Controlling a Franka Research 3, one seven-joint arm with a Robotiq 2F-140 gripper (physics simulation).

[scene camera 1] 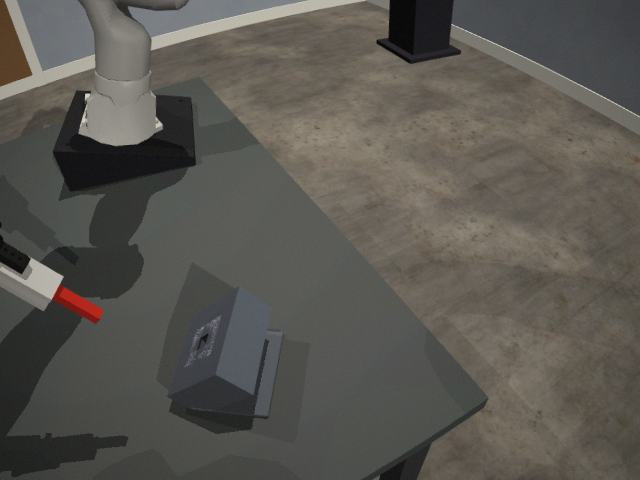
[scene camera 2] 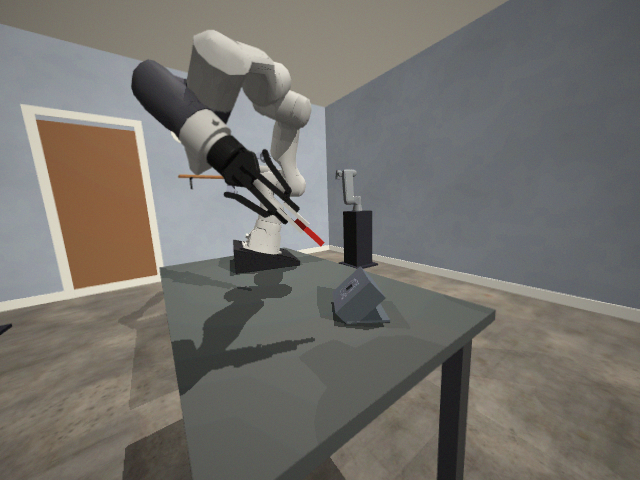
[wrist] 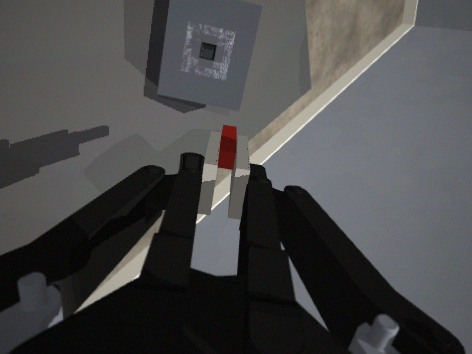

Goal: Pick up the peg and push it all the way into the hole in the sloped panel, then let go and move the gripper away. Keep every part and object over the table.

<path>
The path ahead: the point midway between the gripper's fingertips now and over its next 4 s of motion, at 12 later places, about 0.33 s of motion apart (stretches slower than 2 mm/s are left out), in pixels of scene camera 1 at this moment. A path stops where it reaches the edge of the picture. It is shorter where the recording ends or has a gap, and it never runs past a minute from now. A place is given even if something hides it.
My gripper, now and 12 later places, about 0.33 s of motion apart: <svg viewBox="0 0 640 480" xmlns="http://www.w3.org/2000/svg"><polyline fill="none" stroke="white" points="53,294 67,293 104,298 102,302 138,305 143,309 150,314 164,320 165,321 170,326 175,328 181,332 182,332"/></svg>
</path>
